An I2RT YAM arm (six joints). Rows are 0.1 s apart.
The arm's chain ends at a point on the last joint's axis. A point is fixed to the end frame.
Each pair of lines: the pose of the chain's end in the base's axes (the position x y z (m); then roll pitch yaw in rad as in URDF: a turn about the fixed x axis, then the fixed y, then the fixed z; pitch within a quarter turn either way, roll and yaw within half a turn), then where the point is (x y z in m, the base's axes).
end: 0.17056, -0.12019, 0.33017, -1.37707, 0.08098, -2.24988
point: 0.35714 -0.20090 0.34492
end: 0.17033, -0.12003, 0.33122, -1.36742, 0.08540, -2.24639
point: 0.35697 -0.20020 0.34809
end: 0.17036, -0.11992, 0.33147, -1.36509, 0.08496, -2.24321
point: 0.35721 -0.19950 0.34877
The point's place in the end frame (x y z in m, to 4 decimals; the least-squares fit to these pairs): -0.0554 0.0276 0.1942
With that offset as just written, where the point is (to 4 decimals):
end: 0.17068, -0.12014, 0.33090, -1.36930, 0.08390, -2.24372
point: 0.3576 -0.1998 0.3473
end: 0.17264, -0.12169, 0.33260, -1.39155, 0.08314, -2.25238
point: 0.3592 -0.2028 0.3446
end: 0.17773, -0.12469, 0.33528, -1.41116, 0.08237, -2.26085
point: 0.3639 -0.2072 0.3434
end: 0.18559, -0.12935, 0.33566, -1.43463, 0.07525, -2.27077
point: 0.3713 -0.2134 0.3388
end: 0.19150, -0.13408, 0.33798, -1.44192, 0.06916, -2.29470
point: 0.3752 -0.2225 0.3394
